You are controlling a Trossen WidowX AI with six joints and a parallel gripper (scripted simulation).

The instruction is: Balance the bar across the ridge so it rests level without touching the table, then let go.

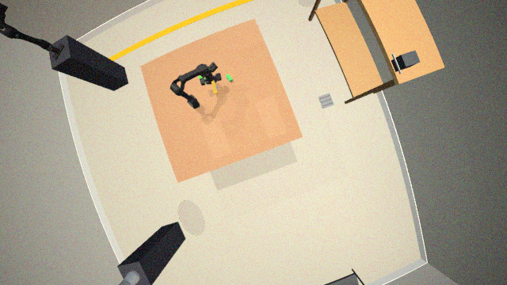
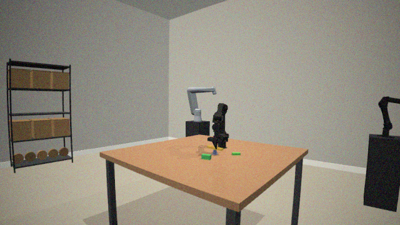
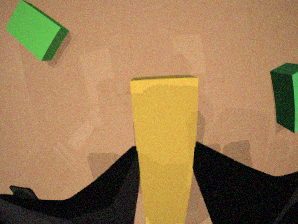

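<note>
Now: the yellow bar 3 cm to the right of my gripper tip. The rest, counted from my gripper tip: green block 15 cm ahead, 3 cm below, 1 cm to the left.
</note>
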